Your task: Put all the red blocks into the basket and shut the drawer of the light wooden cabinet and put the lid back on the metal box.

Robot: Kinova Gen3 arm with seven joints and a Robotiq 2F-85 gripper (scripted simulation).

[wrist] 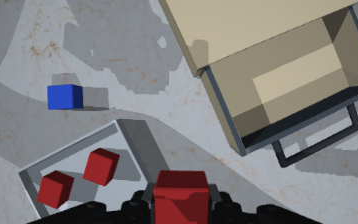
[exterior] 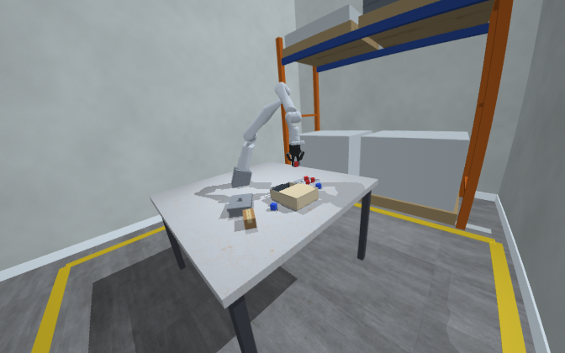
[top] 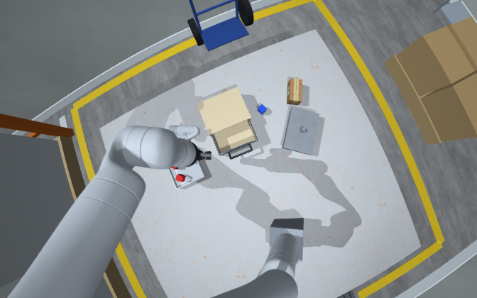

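Right now the basket is 10 mm ahead of my hand, 120 mm to the left of it and 170 mm below it. Also, from my hand: light wooden cabinet: 70 mm ahead, 160 mm to the right, 150 mm below; lid: 120 mm behind, 420 mm to the right, 140 mm below; drawer: 20 mm ahead, 150 mm to the right, 150 mm below.
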